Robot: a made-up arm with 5 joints.
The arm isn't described. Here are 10 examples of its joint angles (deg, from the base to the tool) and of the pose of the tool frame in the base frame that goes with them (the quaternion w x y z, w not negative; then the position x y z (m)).
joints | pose
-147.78 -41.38 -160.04 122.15 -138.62 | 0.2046 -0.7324 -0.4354 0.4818 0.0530 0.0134 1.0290
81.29 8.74 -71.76 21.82 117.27 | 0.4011 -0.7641 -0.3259 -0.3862 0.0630 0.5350 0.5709
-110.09 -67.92 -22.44 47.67 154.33 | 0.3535 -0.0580 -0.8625 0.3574 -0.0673 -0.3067 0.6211
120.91 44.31 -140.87 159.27 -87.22 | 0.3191 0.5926 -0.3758 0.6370 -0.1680 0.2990 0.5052
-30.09 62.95 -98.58 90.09 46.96 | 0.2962 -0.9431 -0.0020 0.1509 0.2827 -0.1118 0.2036
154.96 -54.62 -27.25 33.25 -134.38 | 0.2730 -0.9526 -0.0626 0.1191 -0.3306 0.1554 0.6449
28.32 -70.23 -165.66 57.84 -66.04 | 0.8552 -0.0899 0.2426 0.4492 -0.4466 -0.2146 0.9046
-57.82 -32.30 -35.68 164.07 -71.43 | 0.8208 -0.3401 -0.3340 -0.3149 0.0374 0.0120 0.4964
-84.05 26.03 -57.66 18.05 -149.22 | 0.2003 -0.2593 -0.9419 0.0746 0.0913 -0.4262 0.3464
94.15 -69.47 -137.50 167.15 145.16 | 0.4137 -0.8392 -0.2041 -0.2881 -0.0112 -0.0672 0.7978
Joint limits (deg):
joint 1: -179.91..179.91
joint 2: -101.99..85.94
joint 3: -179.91..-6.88
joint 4: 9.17..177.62
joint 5: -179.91..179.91
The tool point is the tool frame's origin. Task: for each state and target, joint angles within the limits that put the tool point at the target. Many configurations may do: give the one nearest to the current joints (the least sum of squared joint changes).
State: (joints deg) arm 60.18 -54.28 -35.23 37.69 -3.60
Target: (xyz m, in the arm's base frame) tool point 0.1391 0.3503 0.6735
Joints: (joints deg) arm 67.84 -58.29 -32.42 39.78 -3.05
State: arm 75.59 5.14 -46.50 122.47 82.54
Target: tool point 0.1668 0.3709 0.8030
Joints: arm 62.81 -20.89 -99.21 84.87 83.05
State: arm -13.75 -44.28 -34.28 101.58 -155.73
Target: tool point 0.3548 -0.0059 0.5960
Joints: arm -9.51 -45.28 -50.68 85.12 -155.20
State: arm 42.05 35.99 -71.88 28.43 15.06
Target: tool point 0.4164 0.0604 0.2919
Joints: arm 3.80 30.90 -61.70 33.24 14.88
